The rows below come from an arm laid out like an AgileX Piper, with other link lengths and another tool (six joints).
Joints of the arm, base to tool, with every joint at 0 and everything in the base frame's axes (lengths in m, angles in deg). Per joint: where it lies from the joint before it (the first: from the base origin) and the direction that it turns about. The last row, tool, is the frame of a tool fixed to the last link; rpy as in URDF.
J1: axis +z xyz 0 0 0.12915
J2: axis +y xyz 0 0 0
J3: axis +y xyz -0.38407 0 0.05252
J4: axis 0.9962 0 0.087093 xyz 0.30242 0 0.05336
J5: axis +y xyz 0 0 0
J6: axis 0.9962 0 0.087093 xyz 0.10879 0 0.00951
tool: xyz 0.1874 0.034 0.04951 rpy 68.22 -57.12 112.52
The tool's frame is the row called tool.
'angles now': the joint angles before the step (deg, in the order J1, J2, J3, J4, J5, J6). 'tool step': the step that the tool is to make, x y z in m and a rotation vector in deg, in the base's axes. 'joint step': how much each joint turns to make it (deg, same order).
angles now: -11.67 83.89 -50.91 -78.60 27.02 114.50
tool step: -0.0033 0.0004 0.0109 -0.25 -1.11 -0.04
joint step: -0.01 -1.14 0.00 0.00 0.04 0.00
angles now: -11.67 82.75 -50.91 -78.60 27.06 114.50
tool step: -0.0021 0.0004 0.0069 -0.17 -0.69 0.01
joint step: -0.01 -0.73 -0.01 0.02 0.00 -0.05
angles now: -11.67 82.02 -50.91 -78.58 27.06 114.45
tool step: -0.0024 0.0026 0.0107 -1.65 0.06 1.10
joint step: 0.00 -1.19 0.00 -0.07 -0.10 -2.10
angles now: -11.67 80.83 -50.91 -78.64 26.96 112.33
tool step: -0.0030 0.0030 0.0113 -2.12 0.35 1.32
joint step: -0.01 -1.31 0.01 -0.04 -0.08 -2.77
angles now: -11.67 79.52 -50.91 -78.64 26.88 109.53
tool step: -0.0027 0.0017 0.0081 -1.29 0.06 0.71
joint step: -0.02 -0.95 0.01 0.04 -0.02 -1.68
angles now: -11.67 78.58 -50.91 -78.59 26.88 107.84
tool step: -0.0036 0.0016 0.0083 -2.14 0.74 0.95
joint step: -0.01 -1.05 -0.01 0.16 0.22 -2.93
